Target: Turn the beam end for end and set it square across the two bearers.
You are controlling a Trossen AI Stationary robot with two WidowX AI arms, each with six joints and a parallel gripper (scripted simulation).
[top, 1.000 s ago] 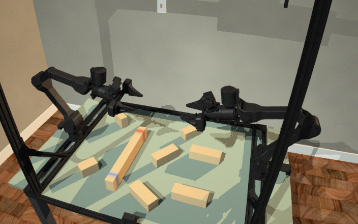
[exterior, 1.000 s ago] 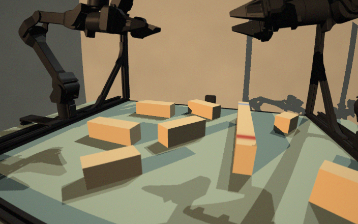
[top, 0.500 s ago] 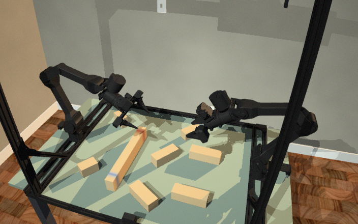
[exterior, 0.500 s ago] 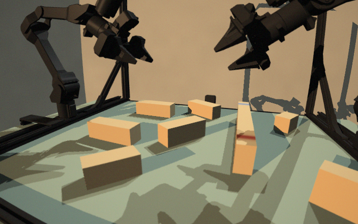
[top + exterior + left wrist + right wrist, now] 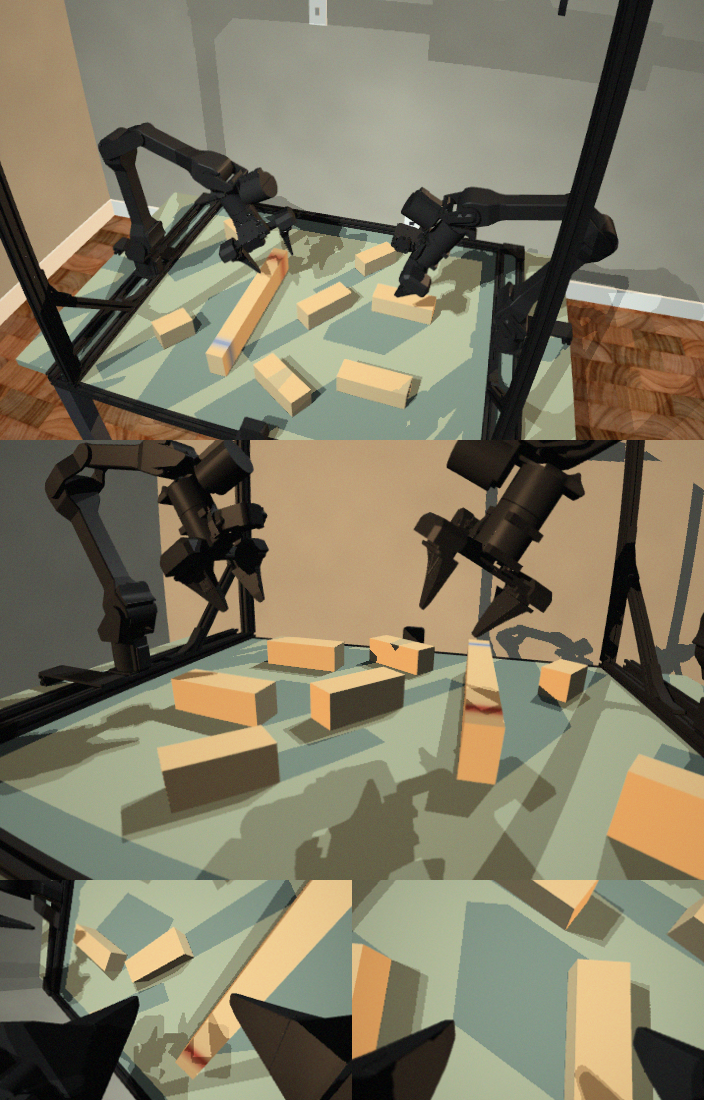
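My left gripper is now 5 cm past the beam, 3 cm to the right of it and 13 cm above it.
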